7 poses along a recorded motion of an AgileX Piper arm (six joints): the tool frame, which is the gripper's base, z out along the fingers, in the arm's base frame.
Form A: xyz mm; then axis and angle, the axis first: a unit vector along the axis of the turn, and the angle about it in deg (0 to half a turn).
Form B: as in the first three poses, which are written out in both.
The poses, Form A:
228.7, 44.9, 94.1, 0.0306, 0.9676, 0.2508, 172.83
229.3, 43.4, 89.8, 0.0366, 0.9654, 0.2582, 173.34
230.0, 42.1, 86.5, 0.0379, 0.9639, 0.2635, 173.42
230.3, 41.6, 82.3, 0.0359, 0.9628, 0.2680, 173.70
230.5, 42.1, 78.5, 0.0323, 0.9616, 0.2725, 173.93
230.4, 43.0, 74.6, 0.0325, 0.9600, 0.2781, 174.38
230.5, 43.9, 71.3, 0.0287, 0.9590, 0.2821, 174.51
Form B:
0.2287, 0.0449, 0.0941, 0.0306, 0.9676, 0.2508, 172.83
0.2293, 0.0434, 0.0898, 0.0366, 0.9654, 0.2582, 173.34
0.2300, 0.0421, 0.0865, 0.0379, 0.9639, 0.2635, 173.42
0.2303, 0.0416, 0.0823, 0.0359, 0.9628, 0.2680, 173.70
0.2305, 0.0421, 0.0785, 0.0323, 0.9616, 0.2725, 173.93
0.2304, 0.0430, 0.0746, 0.0325, 0.9600, 0.2781, 174.38
0.2305, 0.0439, 0.0713, 0.0287, 0.9590, 0.2821, 174.51

